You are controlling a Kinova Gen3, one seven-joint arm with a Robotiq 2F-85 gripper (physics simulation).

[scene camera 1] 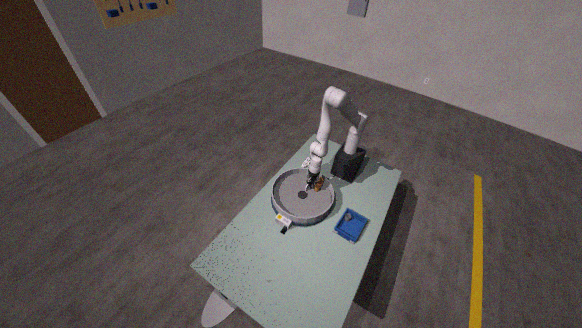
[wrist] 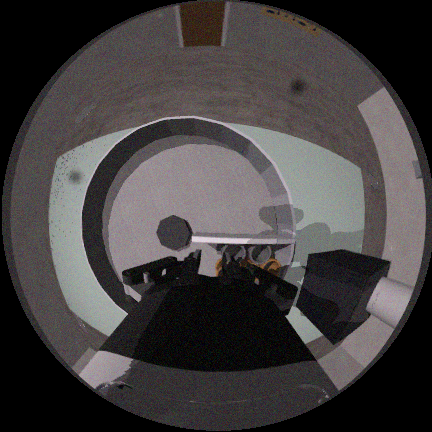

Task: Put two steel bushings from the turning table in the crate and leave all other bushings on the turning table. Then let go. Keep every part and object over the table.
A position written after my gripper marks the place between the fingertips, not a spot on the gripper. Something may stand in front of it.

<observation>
In view: my gripper point(wrist: 211, 256) and a round grey turning table point(wrist: 168, 187).
</observation>
